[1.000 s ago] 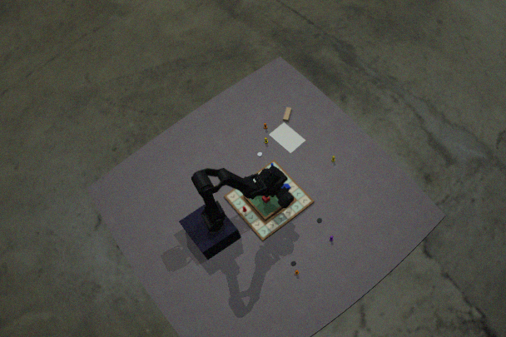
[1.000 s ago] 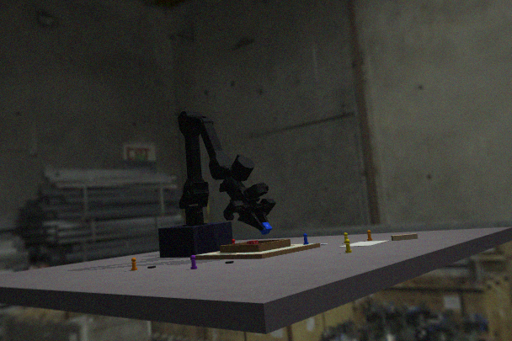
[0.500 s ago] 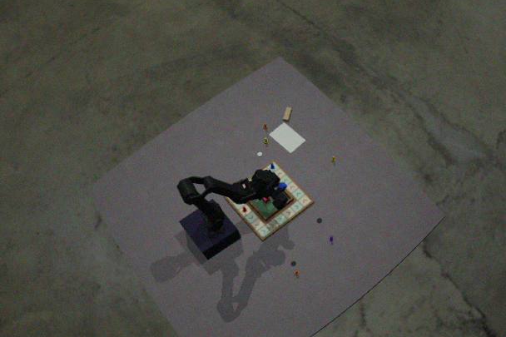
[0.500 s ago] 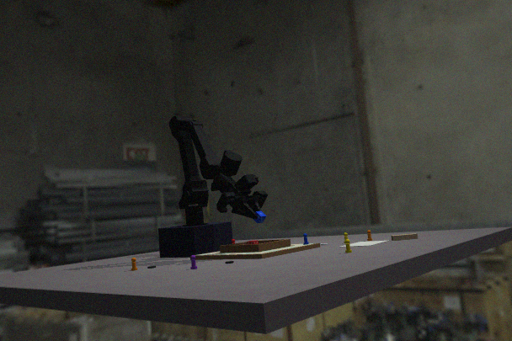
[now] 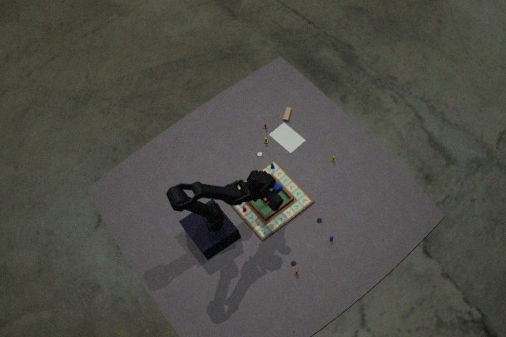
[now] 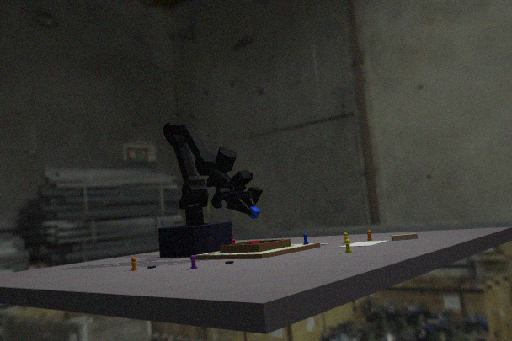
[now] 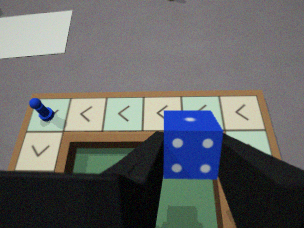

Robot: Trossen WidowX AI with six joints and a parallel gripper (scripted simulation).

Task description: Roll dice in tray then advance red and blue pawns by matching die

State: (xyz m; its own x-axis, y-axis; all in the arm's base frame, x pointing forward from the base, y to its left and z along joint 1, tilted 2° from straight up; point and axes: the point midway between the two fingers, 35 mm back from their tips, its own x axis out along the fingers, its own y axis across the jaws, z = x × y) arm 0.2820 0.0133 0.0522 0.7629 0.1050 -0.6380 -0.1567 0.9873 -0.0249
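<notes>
My gripper tip is now 16 cm past the red pawn, 3 cm to the right of it and 10 cm above it. Also, from my gripper tip: blue pawn 5 cm ahead, 16 cm to the left, 10 cm below; then white disc 3 cm ahead, 26 cm to the left, 12 cm below; then purple pawn 10 cm ahead, 29 cm to the right, 11 cm below.
</notes>
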